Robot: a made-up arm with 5 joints. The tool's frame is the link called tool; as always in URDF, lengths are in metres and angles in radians. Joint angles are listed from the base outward.
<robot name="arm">
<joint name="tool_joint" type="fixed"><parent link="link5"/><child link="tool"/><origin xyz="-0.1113 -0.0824 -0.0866"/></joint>
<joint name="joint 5" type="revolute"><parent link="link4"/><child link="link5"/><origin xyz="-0.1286 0.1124 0.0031"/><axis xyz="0 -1 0"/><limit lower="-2.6" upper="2.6"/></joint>
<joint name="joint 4" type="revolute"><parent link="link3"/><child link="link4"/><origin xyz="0.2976 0.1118 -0.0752"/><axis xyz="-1 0 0"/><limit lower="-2.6" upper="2.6"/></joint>
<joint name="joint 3" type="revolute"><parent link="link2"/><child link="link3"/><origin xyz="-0.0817 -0.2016 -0.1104"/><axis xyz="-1 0 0"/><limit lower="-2.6" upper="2.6"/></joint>
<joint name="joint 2" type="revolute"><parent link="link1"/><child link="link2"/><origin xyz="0.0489 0.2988 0.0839"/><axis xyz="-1 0 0"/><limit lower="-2.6" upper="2.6"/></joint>
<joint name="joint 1" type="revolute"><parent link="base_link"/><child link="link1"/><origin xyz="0 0 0.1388"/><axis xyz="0 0 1"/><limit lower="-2.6" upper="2.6"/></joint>
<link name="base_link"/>
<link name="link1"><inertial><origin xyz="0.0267 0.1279 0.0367"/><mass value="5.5"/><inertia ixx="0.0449" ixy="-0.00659" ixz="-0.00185" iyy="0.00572" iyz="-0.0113" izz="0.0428"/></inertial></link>
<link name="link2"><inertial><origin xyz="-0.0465 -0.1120 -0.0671"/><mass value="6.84"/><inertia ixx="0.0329" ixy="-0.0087" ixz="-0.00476" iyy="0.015" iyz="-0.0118" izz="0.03"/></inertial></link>
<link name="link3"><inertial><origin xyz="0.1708 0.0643 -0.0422"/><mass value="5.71"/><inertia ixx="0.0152" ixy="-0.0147" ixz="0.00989" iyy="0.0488" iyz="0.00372" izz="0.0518"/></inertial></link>
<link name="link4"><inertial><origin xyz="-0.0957 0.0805 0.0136"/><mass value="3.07"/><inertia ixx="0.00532" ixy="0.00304" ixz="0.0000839" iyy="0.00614" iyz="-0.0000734" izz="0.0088"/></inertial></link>
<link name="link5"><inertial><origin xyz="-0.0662 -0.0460 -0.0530"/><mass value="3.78"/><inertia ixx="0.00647" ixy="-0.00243" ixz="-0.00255" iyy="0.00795" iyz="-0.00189" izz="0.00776"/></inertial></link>
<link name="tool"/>
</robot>
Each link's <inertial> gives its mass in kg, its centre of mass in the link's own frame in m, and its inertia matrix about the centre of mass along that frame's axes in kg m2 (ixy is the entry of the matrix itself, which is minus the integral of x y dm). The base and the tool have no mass. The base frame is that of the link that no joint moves.
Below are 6 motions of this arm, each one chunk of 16 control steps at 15 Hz.
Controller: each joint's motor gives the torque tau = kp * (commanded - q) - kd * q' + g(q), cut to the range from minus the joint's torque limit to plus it. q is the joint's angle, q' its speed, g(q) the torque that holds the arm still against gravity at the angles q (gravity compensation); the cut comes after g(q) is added. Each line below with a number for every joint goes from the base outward.
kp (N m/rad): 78 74 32 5.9 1.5
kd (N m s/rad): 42 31 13 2.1 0.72
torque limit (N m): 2.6 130 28 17 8.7
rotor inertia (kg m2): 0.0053 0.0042 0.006 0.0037 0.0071
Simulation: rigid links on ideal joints. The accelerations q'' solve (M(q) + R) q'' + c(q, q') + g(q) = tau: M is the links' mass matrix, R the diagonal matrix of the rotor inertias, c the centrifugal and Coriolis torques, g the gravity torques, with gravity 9.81 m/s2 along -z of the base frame. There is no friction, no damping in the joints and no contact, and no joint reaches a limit. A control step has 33 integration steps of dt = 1/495 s. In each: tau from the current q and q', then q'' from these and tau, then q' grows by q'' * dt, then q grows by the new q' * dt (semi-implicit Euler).
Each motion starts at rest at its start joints. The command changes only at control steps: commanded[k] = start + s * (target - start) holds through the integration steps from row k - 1 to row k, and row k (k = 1, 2, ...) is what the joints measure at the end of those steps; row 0 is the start. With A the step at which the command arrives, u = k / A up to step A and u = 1 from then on. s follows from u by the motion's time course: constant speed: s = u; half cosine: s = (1 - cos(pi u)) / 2; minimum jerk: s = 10 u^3 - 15 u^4 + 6 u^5; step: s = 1 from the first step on.
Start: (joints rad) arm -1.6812 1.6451 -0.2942 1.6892 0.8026
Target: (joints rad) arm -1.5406 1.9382 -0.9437 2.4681 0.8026
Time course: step
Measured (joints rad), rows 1 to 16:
1: -1.6977 1.6743 -0.3859 1.7775 0.7947
2: -1.7047 1.7117 -0.4716 1.8858 0.7950
3: -1.6993 1.7457 -0.5422 1.9883 0.8029
4: -1.6837 1.7754 -0.6022 2.0771 0.8139
5: -1.6663 1.8014 -0.6546 2.1525 0.8201
6: -1.6503 1.8236 -0.6994 2.2150 0.8217
7: -1.6362 1.8422 -0.7373 2.2659 0.8208
8: -1.6238 1.8579 -0.7695 2.3070 0.8188
9: -1.6130 1.8710 -0.7966 2.3400 0.8163
10: -1.6035 1.8820 -0.8196 2.3664 0.8137
11: -1.5953 1.8911 -0.8390 2.3874 0.8113
12: -1.5881 1.8988 -0.8554 2.4042 0.8092
13: -1.5819 1.9052 -0.8693 2.4176 0.8073
14: -1.5764 1.9106 -0.8809 2.4283 0.8057
15: -1.5717 1.9150 -0.8908 2.4367 0.8043
16: -1.5677 1.9188 -0.8991 2.4434 0.8033

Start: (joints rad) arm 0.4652 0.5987 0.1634 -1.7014 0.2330
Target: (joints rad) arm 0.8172 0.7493 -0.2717 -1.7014 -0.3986
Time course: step
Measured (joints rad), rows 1 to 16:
1: 0.4622 0.6154 0.1080 -1.6774 0.1951
2: 0.4730 0.6356 0.0515 -1.6814 0.1409
3: 0.4977 0.6534 0.0026 -1.6910 0.0822
4: 0.5332 0.6684 -0.0400 -1.6979 0.0240
5: 0.5676 0.6809 -0.0772 -1.6995 -0.0340
6: 0.5981 0.6914 -0.1084 -1.7001 -0.0867
7: 0.6249 0.7003 -0.1346 -1.7004 -0.1328
8: 0.6484 0.7079 -0.1565 -1.7006 -0.1724
9: 0.6690 0.7143 -0.1749 -1.7007 -0.2063
10: 0.6871 0.7198 -0.1904 -1.7008 -0.2352
11: 0.7030 0.7244 -0.2034 -1.7008 -0.2598
12: 0.7169 0.7283 -0.2143 -1.7008 -0.2806
13: 0.7291 0.7315 -0.2234 -1.7008 -0.2984
14: 0.7398 0.7343 -0.2311 -1.7008 -0.3135
15: 0.7493 0.7366 -0.2376 -1.7008 -0.3263
16: 0.7575 0.7386 -0.2431 -1.7008 -0.3372

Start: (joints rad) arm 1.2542 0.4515 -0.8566 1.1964 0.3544
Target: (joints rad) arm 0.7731 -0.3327 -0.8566 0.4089 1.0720
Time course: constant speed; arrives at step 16
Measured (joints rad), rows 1 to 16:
1: 1.2516 0.4455 -0.8564 1.1926 0.3554
2: 1.2457 0.4330 -0.8561 1.1809 0.3609
3: 1.2369 0.4149 -0.8558 1.1622 0.3718
4: 1.2257 0.3920 -0.8556 1.1376 0.3876
5: 1.2122 0.3652 -0.8553 1.1082 0.4076
6: 1.1967 0.3350 -0.8550 1.0750 0.4313
7: 1.1795 0.3018 -0.8547 1.0388 0.4580
8: 1.1608 0.2663 -0.8544 1.0001 0.4873
9: 1.1408 0.2286 -0.8541 0.9593 0.5188
10: 1.1196 0.1892 -0.8537 0.9170 0.5521
11: 1.0974 0.1483 -0.8534 0.8733 0.5869
12: 1.0742 0.1062 -0.8531 0.8285 0.6230
13: 1.0503 0.0630 -0.8528 0.7829 0.6603
14: 1.0257 0.0189 -0.8526 0.7366 0.6985
15: 1.0004 -0.0260 -0.8523 0.6897 0.7375
16: 0.9746 -0.0715 -0.8521 0.6424 0.7772

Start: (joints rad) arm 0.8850 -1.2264 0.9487 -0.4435 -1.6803
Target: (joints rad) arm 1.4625 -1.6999 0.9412 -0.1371 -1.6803
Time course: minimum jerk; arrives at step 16
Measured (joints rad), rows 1 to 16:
1: 0.8850 -1.2265 0.9487 -0.4435 -1.6804
2: 0.8854 -1.2272 0.9489 -0.4433 -1.6812
3: 0.8868 -1.2294 0.9492 -0.4424 -1.6834
4: 0.8901 -1.2343 0.9498 -0.4400 -1.6877
5: 0.8957 -1.2433 0.9504 -0.4350 -1.6930
6: 0.9038 -1.2573 0.9510 -0.4263 -1.6984
7: 0.9141 -1.2767 0.9515 -0.4133 -1.7032
8: 0.9267 -1.3015 0.9519 -0.3959 -1.7070
9: 0.9413 -1.3311 0.9520 -0.3744 -1.7101
10: 0.9581 -1.3645 0.9519 -0.3497 -1.7125
11: 0.9770 -1.4004 0.9515 -0.3227 -1.7144
12: 0.9980 -1.4371 0.9508 -0.2950 -1.7160
13: 1.0212 -1.4730 0.9498 -0.2680 -1.7176
14: 1.0466 -1.5068 0.9485 -0.2430 -1.7192
15: 1.0742 -1.5370 0.9470 -0.2212 -1.7209
16: 1.1042 -1.5633 0.9456 -0.2029 -1.7227

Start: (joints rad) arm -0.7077 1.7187 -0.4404 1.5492 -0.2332
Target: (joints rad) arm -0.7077 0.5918 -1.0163 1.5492 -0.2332
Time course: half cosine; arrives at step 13
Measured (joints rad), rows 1 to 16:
1: -0.7077 1.7168 -0.4413 1.5509 -0.2318
2: -0.7075 1.7092 -0.4452 1.5559 -0.2271
3: -0.7074 1.6922 -0.4536 1.5634 -0.2186
4: -0.7074 1.6632 -0.4680 1.5721 -0.2073
5: -0.7075 1.6210 -0.4890 1.5805 -0.1949
6: -0.7077 1.5652 -0.5167 1.5873 -0.1830
7: -0.7082 1.4971 -0.5505 1.5915 -0.1729
8: -0.7088 1.4186 -0.5894 1.5924 -0.1656
9: -0.7095 1.3329 -0.6320 1.5900 -0.1619
10: -0.7099 1.2439 -0.6764 1.5844 -0.1620
11: -0.7102 1.1558 -0.7206 1.5762 -0.1658
12: -0.7101 1.0729 -0.7627 1.5662 -0.1732
13: -0.7097 0.9994 -0.8006 1.5552 -0.1837
14: -0.7091 0.9369 -0.8334 1.5455 -0.1956
15: -0.7085 0.8841 -0.8616 1.5385 -0.2071
16: -0.7080 0.8395 -0.8857 1.5339 -0.2168

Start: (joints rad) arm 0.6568 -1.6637 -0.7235 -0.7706 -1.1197
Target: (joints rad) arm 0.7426 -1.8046 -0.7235 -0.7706 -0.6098
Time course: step
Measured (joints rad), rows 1 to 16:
1: 0.6578 -1.6815 -0.7270 -0.7717 -1.0929
2: 0.6620 -1.6997 -0.7273 -0.7741 -1.0422
3: 0.6694 -1.7154 -0.7269 -0.7744 -0.9877
4: 0.6778 -1.7289 -0.7261 -0.7740 -0.9355
5: 0.6860 -1.7404 -0.7252 -0.7732 -0.8883
6: 0.6936 -1.7502 -0.7244 -0.7723 -0.8468
7: 0.7003 -1.7585 -0.7237 -0.7715 -0.8110
8: 0.7062 -1.7656 -0.7232 -0.7708 -0.7804
9: 0.7113 -1.7715 -0.7228 -0.7703 -0.7543
10: 0.7157 -1.7766 -0.7226 -0.7700 -0.7323
11: 0.7195 -1.7809 -0.7224 -0.7697 -0.7136
12: 0.7228 -1.7845 -0.7223 -0.7696 -0.6978
13: 0.7256 -1.7876 -0.7223 -0.7695 -0.6844
14: 0.7280 -1.7902 -0.7223 -0.7695 -0.6731
15: 0.7300 -1.7924 -0.7223 -0.7695 -0.6635
16: 0.7318 -1.7942 -0.7224 -0.7696 -0.6553

